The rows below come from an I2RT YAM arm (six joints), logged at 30 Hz.
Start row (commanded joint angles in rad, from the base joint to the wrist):
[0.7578 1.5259 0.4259 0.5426 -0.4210 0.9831]
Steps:
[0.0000 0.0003 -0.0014 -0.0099 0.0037 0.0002]
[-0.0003 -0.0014 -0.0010 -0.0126 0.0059 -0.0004]
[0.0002 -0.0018 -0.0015 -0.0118 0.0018 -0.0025]
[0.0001 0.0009 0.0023 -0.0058 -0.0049 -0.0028]
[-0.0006 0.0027 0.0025 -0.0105 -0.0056 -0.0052]
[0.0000 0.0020 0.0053 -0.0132 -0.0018 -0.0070]
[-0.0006 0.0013 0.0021 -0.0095 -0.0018 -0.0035]
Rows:
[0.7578 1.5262 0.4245 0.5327 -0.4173 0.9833]
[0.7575 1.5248 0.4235 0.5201 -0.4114 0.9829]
[0.7577 1.5230 0.4220 0.5083 -0.4096 0.9804]
[0.7578 1.5239 0.4243 0.5025 -0.4145 0.9776]
[0.7572 1.5266 0.4268 0.4920 -0.4201 0.9724]
[0.7572 1.5286 0.4321 0.4788 -0.4219 0.9654]
[0.7566 1.5299 0.4342 0.4693 -0.4237 0.9619]

